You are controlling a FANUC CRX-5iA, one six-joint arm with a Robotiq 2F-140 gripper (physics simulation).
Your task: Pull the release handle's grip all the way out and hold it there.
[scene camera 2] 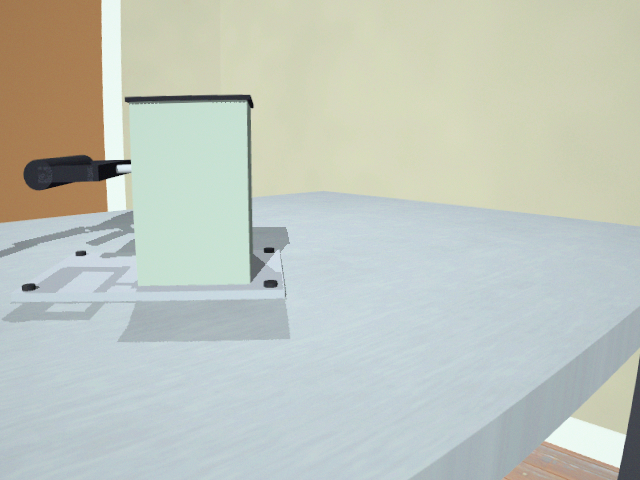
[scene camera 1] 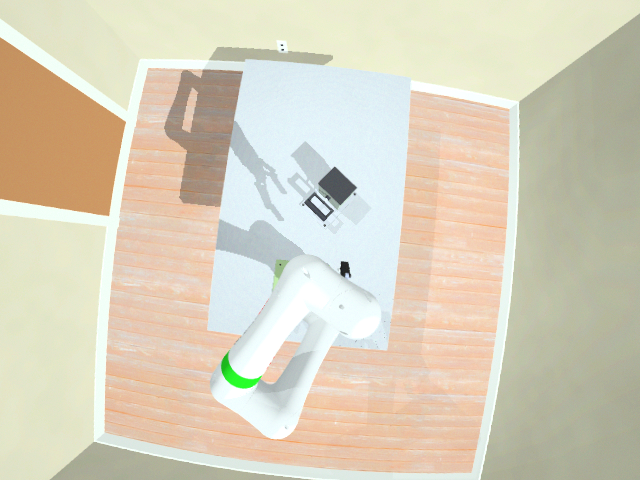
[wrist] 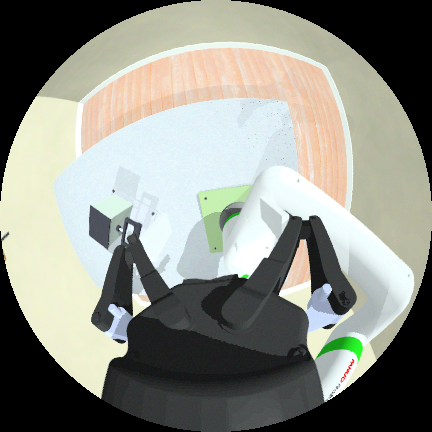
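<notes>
The release handle is a pale green box with a dark lid, upright on a clear base plate. Its grip, a dark rectangular loop, sticks out from one side on a short pale rod. My gripper is open and empty. In the wrist view its left fingertip overlaps the grip's lower edge in the line of sight. In scene camera 1 it is mostly hidden by the arm, well apart from the grip; it does not show in scene camera 2.
The white arm rises from a green mounting plate on the light grey table. Dark bolts stand at the base plate's corners. Arm shadows lie across the table.
</notes>
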